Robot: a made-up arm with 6 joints.
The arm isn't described. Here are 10 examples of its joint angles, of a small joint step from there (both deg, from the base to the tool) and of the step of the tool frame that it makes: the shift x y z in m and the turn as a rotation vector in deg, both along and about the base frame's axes.
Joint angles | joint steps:
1: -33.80 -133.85 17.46 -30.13 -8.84 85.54 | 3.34 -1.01 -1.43 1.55 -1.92 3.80
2: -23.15 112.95 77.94 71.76 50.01 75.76 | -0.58 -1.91 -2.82 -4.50 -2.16 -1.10
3: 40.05 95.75 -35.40 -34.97 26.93 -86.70 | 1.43 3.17 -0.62 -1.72 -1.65 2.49
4: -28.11 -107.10 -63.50 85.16 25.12 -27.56 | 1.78 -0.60 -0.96 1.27 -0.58 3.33
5: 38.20 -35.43 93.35 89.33 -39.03 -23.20 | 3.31 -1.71 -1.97 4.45 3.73 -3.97
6: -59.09 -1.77 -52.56 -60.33 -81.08 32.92 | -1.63 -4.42 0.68 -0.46 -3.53 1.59
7: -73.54 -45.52 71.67 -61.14 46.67 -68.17 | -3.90 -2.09 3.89 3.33 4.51 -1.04
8: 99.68 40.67 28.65 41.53 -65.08 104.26 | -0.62 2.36 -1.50 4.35 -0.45 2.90
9: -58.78 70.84 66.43 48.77 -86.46 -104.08 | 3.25 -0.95 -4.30 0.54 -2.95 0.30
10: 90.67 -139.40 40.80 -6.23 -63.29 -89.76 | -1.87 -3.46 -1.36 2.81 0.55 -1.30
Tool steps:
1: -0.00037 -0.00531 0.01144 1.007 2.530 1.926
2: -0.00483 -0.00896 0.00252 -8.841 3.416 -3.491
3: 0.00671 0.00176 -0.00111 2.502 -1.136 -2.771
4: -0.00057 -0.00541 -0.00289 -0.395 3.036 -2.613
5: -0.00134 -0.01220 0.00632 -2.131 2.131 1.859
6: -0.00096 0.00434 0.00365 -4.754 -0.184 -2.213
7: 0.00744 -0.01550 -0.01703 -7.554 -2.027 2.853
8: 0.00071 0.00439 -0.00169 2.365 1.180 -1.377
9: -0.00176 0.00116 0.00774 -0.966 3.745 2.037
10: 0.00298 0.00913 0.00023 -3.250 0.865 0.828
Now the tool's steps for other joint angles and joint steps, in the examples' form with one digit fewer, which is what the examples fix.
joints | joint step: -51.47 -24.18 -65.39 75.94 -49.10 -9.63 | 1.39 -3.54 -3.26 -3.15 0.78 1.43
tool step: 0.0049 -0.0016 0.0004 1.12 5.28 1.91
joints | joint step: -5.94 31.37 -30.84 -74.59 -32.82 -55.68 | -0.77 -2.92 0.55 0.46 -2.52 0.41
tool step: -0.0017 0.0025 0.0045 -1.15 1.88 -3.04
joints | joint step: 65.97 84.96 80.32 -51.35 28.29 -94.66 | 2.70 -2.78 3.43 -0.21 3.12 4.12
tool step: 0.0005 -0.0166 0.0082 8.03 2.16 -2.12
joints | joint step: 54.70 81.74 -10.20 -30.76 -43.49 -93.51 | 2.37 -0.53 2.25 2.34 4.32 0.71
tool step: -0.0026 -0.0001 0.0045 6.07 -4.36 -1.33
